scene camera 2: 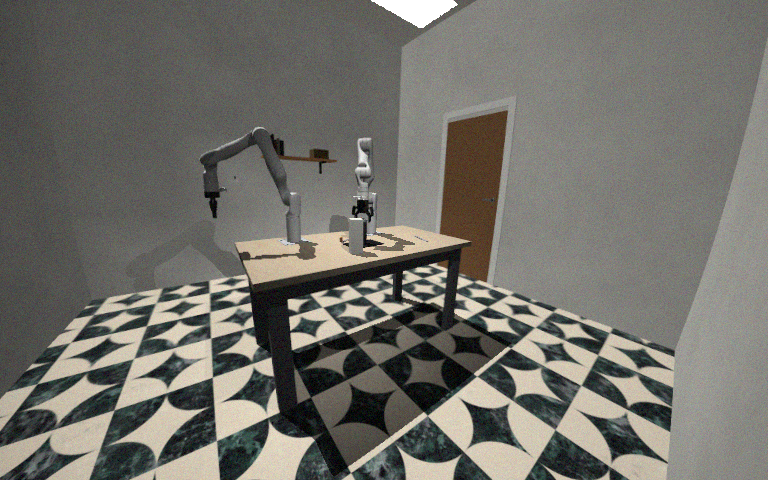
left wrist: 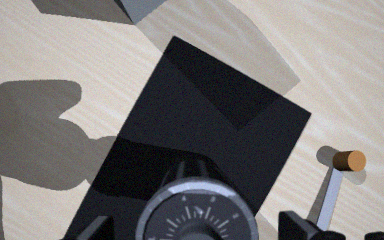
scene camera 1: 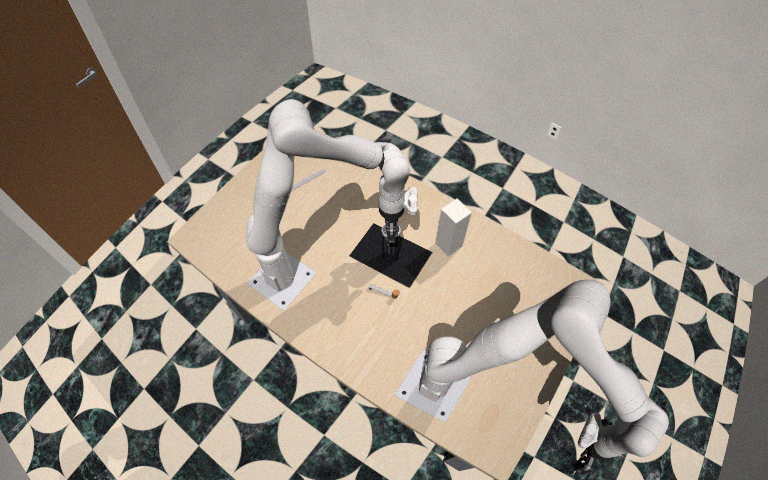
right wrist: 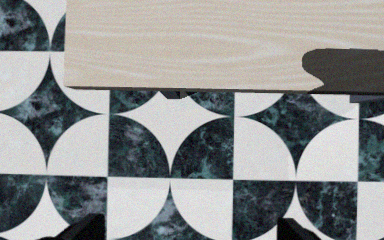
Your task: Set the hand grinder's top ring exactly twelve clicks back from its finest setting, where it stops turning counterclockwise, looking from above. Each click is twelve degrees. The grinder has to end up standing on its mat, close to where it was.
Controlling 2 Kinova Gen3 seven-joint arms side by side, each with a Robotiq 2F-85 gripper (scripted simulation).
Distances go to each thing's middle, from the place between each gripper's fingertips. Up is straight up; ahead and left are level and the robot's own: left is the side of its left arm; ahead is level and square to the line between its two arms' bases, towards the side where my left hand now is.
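From my right hand: black mat (scene camera 1: 412, 257), 29 cm ahead, 83 cm to the left, 20 cm below; tall pale box (scene camera 1: 454, 219), 45 cm ahead, 69 cm to the left, 10 cm below. Crank handle (left wrist: 355, 160): my right gripper 16 cm short of it, 77 cm to the right of it, 19 cm above it.
From my left hand: tall pale box, 16 cm ahead, 14 cm to the right, 6 cm below; crank handle, 13 cm behind, 6 cm to the right, 14 cm below; black mat, 1 cm ahead, 15 cm below.
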